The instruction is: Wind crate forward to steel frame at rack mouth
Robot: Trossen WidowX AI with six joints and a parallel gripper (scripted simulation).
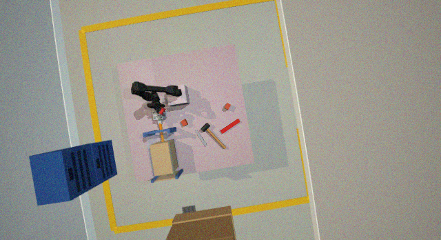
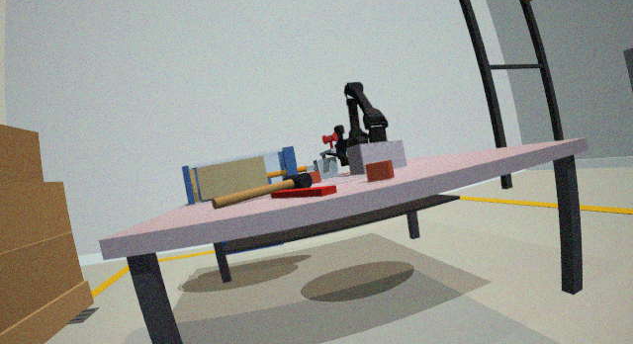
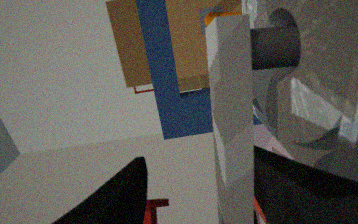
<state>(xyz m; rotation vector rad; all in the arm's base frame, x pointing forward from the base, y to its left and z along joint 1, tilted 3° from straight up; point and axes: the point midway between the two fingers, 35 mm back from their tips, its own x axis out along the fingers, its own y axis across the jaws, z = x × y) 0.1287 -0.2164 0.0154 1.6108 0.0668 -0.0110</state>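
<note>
The winch handle lies 10 mm to the left of my gripper tip, 10 mm below it and 10 mm behind it. The rest, counted from my gripper tip: grey winch 100 mm below, 60 mm to the right, 20 mm behind; then blue steel frame 160 mm ahead, 60 mm to the right, 30 mm below; then red knob 50 mm to the left, 20 mm behind, 20 mm above.
</note>
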